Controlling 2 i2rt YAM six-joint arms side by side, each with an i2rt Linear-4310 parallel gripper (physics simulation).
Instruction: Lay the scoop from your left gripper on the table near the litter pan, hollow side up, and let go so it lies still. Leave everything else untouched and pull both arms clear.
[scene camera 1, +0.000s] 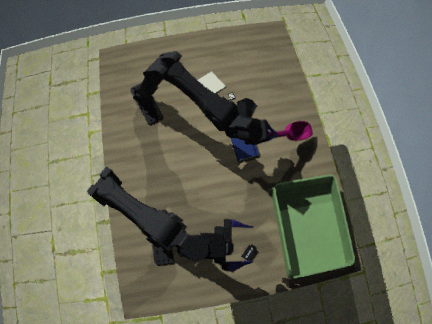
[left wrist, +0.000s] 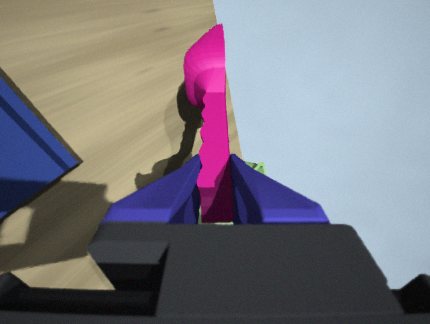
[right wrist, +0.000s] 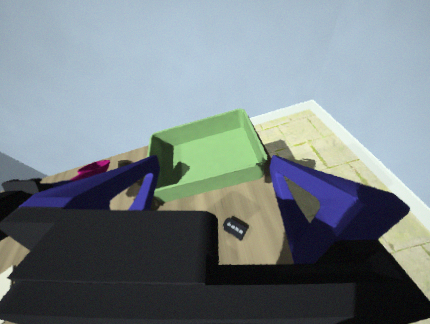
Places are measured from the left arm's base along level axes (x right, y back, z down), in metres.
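Where they show: left gripper, fingertip midpoint: (scene camera 1: 275, 135) (left wrist: 215, 161); right gripper, fingertip midpoint: (scene camera 1: 252, 244) (right wrist: 214, 161); left arm's base, link origin: (scene camera 1: 146, 103).
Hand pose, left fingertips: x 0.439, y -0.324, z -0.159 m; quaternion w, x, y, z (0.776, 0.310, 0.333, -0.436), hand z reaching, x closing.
Note:
Things, the pixels of their top centre, and the offset from my left fingertips. Level surfaces: height alone.
- table, surface height: dz +0.159 m
- green litter pan, top centre: (right wrist: 199, 145) (scene camera 1: 314, 224) dx +0.335, dy +0.028, dz +0.075 m
- blue book-like object, top centre: (scene camera 1: 243, 142) dx -0.083, dy +0.068, dz +0.147 m
- small black block, top centre: (right wrist: 233, 227) (scene camera 1: 249, 251) dx +0.294, dy +0.265, dz +0.144 m
- white flat piece, top centre: (scene camera 1: 204, 87) dx -0.381, dy +0.079, dz +0.154 m
- small white cube, top centre: (scene camera 1: 231, 96) dx -0.290, dy +0.001, dz +0.157 m
The magenta scoop (scene camera 1: 300, 130) (left wrist: 215, 115) (right wrist: 92, 170) is held in the air above the table (scene camera 1: 240, 45), its bowl pointing away from the fingers. Its hollow side faces up in the scene view, and its shadow lies apart from it. My left gripper (scene camera 1: 275, 133) (left wrist: 215, 161) is shut on the scoop's handle. The green litter pan (scene camera 1: 283, 230) (right wrist: 215, 185) stands below the scoop in the scene view; a sliver shows in the left wrist view. My right gripper (scene camera 1: 251, 244) (right wrist: 214, 161) is open and empty, left of the pan in the scene view.
A blue book-like object (scene camera 1: 245, 150) (left wrist: 30, 160) lies beneath the left gripper's side. A small black block (scene camera 1: 249, 252) (right wrist: 236, 228) lies near the right fingers. A white flat piece (scene camera 1: 212, 82) and a small white cube (scene camera 1: 231, 96) lie beside the left arm.

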